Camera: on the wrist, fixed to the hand. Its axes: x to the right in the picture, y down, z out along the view.
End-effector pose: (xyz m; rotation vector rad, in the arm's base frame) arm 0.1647 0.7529 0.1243 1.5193 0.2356 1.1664
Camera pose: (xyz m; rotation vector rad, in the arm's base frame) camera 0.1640 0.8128 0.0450 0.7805 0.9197 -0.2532
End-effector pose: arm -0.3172 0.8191 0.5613 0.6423 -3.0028 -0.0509
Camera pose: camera -0.2779 0.7401 0.6071 -2.5338 1.5806 0.4470
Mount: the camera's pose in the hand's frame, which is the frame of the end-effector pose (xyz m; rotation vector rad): -0.0006 -0.0859 -0.0500 -0.2094 -0.2127 -1.6024
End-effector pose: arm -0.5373 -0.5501 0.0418 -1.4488 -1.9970 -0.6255
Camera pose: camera -0.6099 -0.6097 0.0744 -0.3380 2.7067 1.1598
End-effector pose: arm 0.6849 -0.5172 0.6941 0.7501 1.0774 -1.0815
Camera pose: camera 0.5880 -0.5002 0.6798 -0.6202 1.5363 -2.2148
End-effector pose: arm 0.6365 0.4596 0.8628 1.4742 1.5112 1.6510
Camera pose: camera 0.5651 0.4636 0.7938 0.0227 1.5258 0.5554
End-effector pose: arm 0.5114 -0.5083 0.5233 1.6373 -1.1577 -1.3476
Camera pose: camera 0.5773 -0.4788 0.4550 -1.9727 -0.4725 2.0937
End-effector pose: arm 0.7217 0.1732 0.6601 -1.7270 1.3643 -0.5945
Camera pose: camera 0.7298 0.1630 0.7586 -2.7206 -0.4039 -1.0177
